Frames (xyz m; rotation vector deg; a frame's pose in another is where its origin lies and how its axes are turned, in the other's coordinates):
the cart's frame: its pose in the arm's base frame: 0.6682 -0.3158 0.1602 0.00 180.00 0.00
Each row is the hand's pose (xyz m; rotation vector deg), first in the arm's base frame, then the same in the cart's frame.
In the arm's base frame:
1: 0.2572 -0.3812 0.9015 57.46 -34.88 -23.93
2: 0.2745 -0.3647 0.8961 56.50 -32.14 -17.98
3: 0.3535 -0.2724 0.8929 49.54 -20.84 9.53
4: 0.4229 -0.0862 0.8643 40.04 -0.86 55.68
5: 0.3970 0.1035 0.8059 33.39 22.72 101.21
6: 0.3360 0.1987 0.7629 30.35 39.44 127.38
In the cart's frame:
1: 0.4110 -0.0654 -0.7413 -29.97 124.47 -71.97
2: 0.3937 -0.0489 -0.7359 -22.92 128.78 -72.01
3: 0.3147 0.0434 -0.7327 13.00 144.27 -67.56
4: 0.2453 0.2296 -0.7041 81.96 148.04 -58.94
5: 0.2712 0.4193 -0.6457 -123.09 -94.58 40.61
6: 0.3322 0.5145 -0.6027 -133.83 -56.95 31.89

